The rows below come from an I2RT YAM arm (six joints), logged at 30 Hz.
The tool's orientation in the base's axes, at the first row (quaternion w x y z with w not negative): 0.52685, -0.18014, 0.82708, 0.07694
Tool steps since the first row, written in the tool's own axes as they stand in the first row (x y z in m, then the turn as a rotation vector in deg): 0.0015, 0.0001, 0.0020, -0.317, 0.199, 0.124; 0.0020, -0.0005, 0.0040, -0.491, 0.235, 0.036; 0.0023, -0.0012, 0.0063, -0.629, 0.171, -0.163; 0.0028, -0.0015, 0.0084, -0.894, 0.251, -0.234; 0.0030, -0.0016, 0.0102, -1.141, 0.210, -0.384; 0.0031, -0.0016, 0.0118, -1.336, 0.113, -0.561; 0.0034, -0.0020, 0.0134, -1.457, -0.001, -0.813; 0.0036, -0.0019, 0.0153, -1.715, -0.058, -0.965; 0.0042, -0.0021, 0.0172, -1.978, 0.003, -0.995
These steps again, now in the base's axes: 0.0011, 0.0004, -0.0022, 0.150, 0.292, 0.219; 0.0028, 0.0004, -0.0035, 0.128, 0.335, 0.411; 0.0049, 0.0004, -0.0047, 0.037, 0.243, 0.625; 0.0066, 0.0007, -0.0061, 0.047, 0.351, 0.890; 0.0081, 0.0011, -0.0070, 0.030, 0.320, 1.179; 0.0094, 0.0016, -0.0078, -0.009, 0.216, 1.437; 0.0108, 0.0017, -0.0087, -0.132, 0.057, 1.662; 0.0123, 0.0023, -0.0097, -0.141, 0.012, 1.964; 0.0137, 0.0026, -0.0111, -0.089, 0.116, 2.209
